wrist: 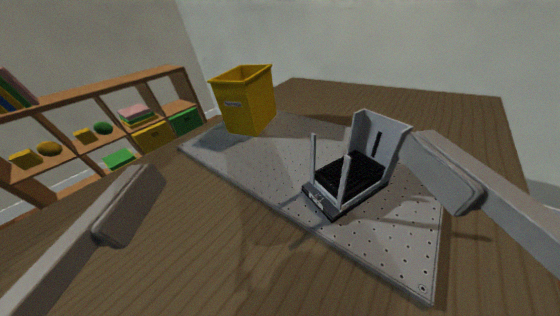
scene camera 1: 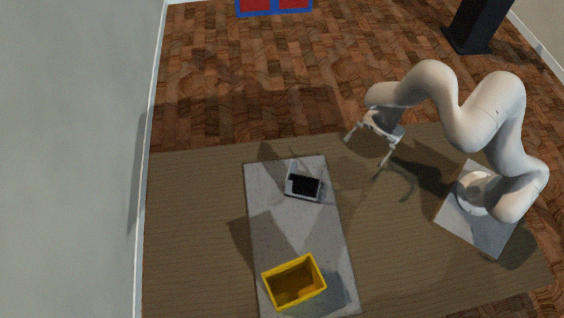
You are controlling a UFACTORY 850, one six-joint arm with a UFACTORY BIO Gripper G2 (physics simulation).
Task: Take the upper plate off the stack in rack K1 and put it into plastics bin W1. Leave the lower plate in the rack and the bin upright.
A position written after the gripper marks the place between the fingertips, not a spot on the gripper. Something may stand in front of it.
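Black well plate (wrist: 364, 172). Yellow plastics bin W1 (scene camera 1: 298, 280) (wrist: 245, 96). Gripper (scene camera 1: 361, 153) (wrist: 277, 158).
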